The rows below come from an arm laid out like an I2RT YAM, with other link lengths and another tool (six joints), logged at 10 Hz.
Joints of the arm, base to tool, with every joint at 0 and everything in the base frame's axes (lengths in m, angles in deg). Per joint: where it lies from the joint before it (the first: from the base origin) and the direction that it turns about. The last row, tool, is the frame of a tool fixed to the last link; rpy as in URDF.
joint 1: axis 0 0 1 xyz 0 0 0.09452
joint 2: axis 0 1 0 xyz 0.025 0.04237 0.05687
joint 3: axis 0 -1 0 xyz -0.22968 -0.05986 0
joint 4: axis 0 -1 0 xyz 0.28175 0.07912 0.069
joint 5: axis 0 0 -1 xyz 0.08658 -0.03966 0.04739
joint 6: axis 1 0 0 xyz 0.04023 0 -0.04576
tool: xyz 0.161 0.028 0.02 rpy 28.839 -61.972 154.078
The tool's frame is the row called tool.
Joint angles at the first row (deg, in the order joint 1, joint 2, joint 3, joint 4, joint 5, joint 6):
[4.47 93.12 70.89 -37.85 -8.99 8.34]
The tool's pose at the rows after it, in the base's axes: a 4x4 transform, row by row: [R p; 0 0 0 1], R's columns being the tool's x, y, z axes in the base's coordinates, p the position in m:
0.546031, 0.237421, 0.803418, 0.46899; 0.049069, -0.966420, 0.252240, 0.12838; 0.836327, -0.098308, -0.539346, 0.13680; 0, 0, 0, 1
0.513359, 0.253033, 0.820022, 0.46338; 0.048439, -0.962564, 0.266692, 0.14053; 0.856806, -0.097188, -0.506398, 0.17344; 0, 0, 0, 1
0.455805, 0.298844, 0.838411, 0.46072; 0.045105, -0.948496, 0.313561, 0.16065; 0.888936, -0.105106, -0.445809, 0.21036; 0, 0, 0, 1
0.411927, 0.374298, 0.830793, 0.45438; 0.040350, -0.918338, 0.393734, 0.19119; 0.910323, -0.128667, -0.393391, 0.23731; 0, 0, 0, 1
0.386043, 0.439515, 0.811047, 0.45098; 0.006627, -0.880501, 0.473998, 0.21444; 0.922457, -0.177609, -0.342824, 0.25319; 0, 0, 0, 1
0.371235, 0.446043, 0.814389, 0.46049; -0.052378, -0.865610, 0.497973, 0.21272; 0.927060, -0.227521, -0.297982, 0.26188; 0, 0, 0, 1
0.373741, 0.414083, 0.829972, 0.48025; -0.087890, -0.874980, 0.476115, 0.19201; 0.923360, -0.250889, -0.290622, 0.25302; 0, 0, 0, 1
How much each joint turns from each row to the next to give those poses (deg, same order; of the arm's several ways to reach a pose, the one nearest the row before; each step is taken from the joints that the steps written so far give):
[1.77 -4.11 0.86 -3.34 0.21 1.31]
[1.73 -2.95 2.99 -3.58 0.38 0.98]
[2.05 -2.18 2.62 -0.92 -0.94 0.31]
[2.73 -0.70 2.30 0.00 -2.41 -0.07]
[1.05 0.04 0.70 1.72 -4.39 0.14]
[-1.86 0.57 -0.09 2.69 -3.91 0.96]
[-3.47 2.36 0.00 2.30 -2.04 -0.03]

